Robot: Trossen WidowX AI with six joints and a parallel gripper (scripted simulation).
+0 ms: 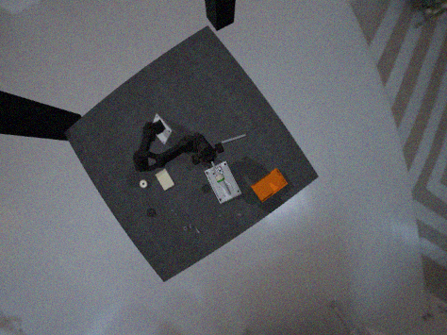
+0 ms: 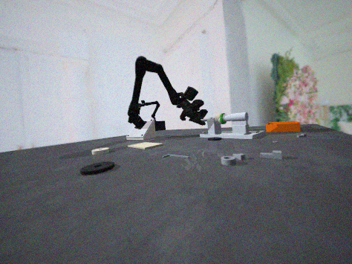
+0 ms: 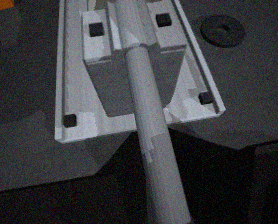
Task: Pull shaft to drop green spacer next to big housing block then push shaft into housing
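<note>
Now: gripper tip 50 mm short of the grey shaft and 20 mm below it. The rest, counted from my gripper tip: cream spacer (80 mm ahead, 10 mm to the right, 20 mm above); then cream tile (70 mm behind, 330 mm to the right, 50 mm below); then green spacer (110 mm ahead, 10 mm to the right, 20 mm above).
</note>
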